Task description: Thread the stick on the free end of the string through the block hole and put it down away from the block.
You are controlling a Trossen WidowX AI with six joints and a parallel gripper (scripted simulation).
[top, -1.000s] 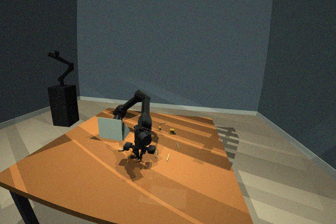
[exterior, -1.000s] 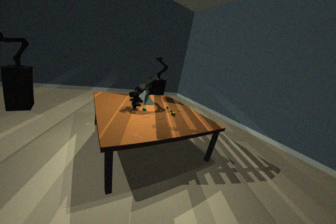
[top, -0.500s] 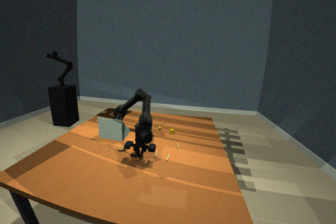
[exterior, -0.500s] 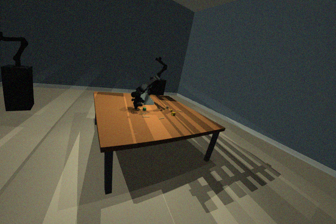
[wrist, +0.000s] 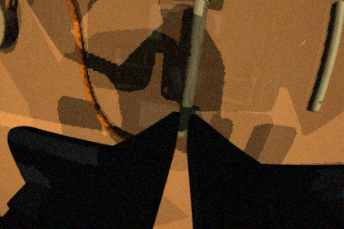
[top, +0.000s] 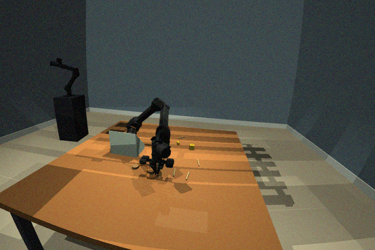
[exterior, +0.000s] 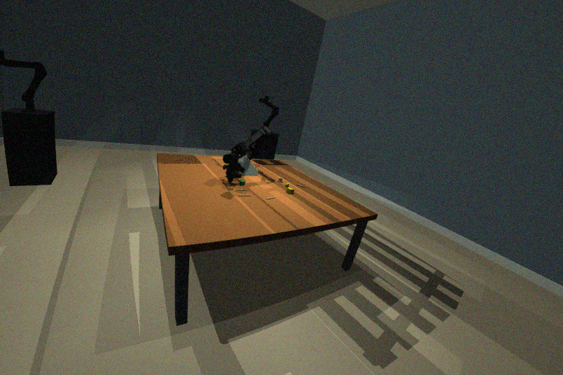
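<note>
Right now the green block is 90 mm to the left of my gripper tip and 10 mm ahead of it. Also, from my gripper tip: yellow cube 360 mm to the left, 210 mm ahead, 10 mm above; round wooden button 150 mm behind, 70 mm to the left, 10 mm below; thin pale stick 10 mm to the left.
</note>
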